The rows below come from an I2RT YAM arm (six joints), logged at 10 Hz.
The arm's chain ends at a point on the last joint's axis. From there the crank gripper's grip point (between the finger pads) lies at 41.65 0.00 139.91 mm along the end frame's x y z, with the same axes.
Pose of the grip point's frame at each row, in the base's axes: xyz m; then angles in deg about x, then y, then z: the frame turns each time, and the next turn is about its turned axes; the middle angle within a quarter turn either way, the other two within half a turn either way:
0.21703, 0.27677, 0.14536, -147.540, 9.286, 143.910
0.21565, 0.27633, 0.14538, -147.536, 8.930, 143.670
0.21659, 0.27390, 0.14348, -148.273, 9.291, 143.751
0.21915, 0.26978, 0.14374, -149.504, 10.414, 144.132
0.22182, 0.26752, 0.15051, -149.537, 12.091, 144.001
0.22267, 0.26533, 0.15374, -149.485, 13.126, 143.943
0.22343, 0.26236, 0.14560, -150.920, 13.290, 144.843
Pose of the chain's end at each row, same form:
0.22767, 0.22045, 0.27961, -147.540, 9.286, 143.910
0.22708, 0.22016, 0.27963, -147.536, 8.930, 143.670
0.22715, 0.21939, 0.27848, -148.273, 9.291, 143.751
0.22706, 0.21788, 0.27995, -149.504, 10.414, 144.132
0.22546, 0.21568, 0.28693, -149.537, 12.091, 144.001
0.22369, 0.21338, 0.29016, -149.485, 13.126, 143.943
0.22441, 0.21334, 0.28310, -150.920, 13.290, 144.843

